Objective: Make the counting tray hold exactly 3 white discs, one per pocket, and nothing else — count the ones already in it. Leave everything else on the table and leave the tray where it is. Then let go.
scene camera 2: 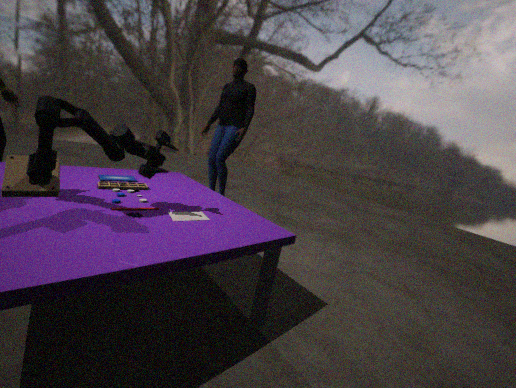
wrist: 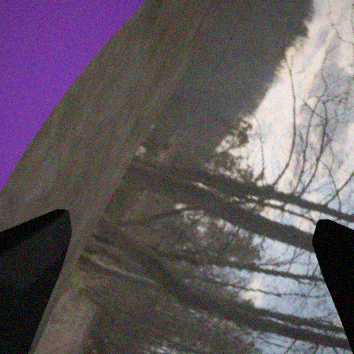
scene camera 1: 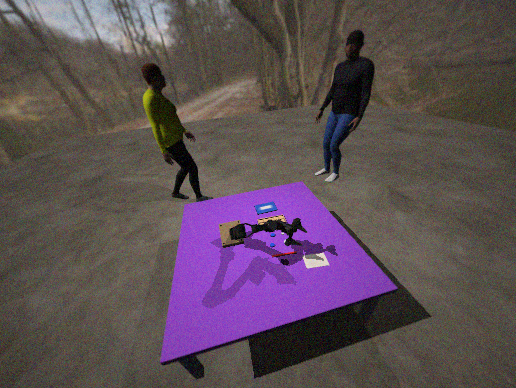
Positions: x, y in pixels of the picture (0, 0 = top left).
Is my gripper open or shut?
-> Open.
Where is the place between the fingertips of my gripper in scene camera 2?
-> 173, 161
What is my gripper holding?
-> Nothing.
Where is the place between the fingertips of my gripper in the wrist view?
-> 196, 229
